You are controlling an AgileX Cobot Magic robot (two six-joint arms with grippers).
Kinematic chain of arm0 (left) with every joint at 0, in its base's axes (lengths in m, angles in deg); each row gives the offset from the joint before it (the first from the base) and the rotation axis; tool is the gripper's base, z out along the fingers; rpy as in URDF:
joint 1: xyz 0 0 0.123 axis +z
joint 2: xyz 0 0 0 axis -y
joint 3: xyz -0.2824 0 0.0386 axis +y
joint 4: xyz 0.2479 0 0.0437 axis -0.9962 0 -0.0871
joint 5: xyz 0 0 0 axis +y
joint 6: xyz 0.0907 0 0.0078 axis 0.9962 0 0.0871
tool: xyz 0 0 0 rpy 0 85 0
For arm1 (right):
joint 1: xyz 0 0 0.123 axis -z
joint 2: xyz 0 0 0 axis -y
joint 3: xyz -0.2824 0 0.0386 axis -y
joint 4: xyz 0.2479 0 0.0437 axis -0.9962 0 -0.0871
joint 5: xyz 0 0 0 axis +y
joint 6: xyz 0.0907 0 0.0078 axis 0.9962 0 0.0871
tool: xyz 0 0 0 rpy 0 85 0
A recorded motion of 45 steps. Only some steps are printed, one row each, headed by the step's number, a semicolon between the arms.
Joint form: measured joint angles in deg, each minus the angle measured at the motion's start. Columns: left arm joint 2, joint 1, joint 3, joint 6, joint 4, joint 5; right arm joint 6, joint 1, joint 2, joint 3, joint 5, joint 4.
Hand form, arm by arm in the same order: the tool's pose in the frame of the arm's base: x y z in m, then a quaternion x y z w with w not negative. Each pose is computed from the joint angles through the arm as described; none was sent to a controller.
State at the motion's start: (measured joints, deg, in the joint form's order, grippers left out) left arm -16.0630 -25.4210 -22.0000 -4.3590 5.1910 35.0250; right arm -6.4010 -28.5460 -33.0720 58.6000 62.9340 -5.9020
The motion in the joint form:
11: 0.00 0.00 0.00 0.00 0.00 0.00; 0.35 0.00 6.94 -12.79 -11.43 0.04
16: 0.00 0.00 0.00 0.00 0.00 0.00; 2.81 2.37 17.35 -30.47 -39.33 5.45
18: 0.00 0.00 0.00 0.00 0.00 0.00; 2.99 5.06 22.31 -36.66 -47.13 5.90
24: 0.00 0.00 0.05 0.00 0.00 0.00; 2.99 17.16 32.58 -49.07 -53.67 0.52
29: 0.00 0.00 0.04 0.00 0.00 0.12; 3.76 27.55 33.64 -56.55 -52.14 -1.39
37: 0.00 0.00 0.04 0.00 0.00 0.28; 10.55 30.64 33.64 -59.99 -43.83 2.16
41: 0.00 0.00 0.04 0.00 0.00 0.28; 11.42 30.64 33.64 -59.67 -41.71 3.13
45: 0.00 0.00 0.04 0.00 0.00 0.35; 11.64 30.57 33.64 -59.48 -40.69 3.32
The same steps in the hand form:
11: 0.0561 -0.0319 0.2703 0.13651 0.82721 -0.18021 0.51440; 0.0520 0.0366 0.3658 -0.24709 0.81408 0.15182 0.50316
16: 0.0561 -0.0319 0.2703 0.13651 0.82721 -0.18021 0.51440; 0.0554 0.0275 0.3227 -0.18959 0.71973 0.13430 0.65422
18: 0.0561 -0.0319 0.2703 0.13651 0.82721 -0.18021 0.51440; 0.0509 0.0221 0.3050 -0.16391 0.68547 0.12366 0.69855
24: 0.0561 -0.0319 0.2700 0.13653 0.82745 -0.18011 0.51405; 0.0454 0.0106 0.2536 -0.06149 0.67399 0.09024 0.73063
29: 0.0560 -0.0319 0.2699 0.13667 0.82795 -0.17992 0.51327; 0.0537 0.0031 0.2087 0.01417 0.72578 0.04173 0.68652
37: 0.0559 -0.0319 0.2696 0.13687 0.82869 -0.17965 0.51213; 0.0537 0.0000 0.1754 0.06109 0.79038 0.03818 0.60836
41: 0.0559 -0.0319 0.2696 0.13687 0.82869 -0.17965 0.51213; 0.0527 -0.0003 0.1740 0.06261 0.79985 0.03570 0.59585
45: 0.0559 -0.0319 0.2695 0.13695 0.82901 -0.17952 0.51163; 0.0521 -0.0003 0.1736 0.06285 0.80416 0.03577 0.58999

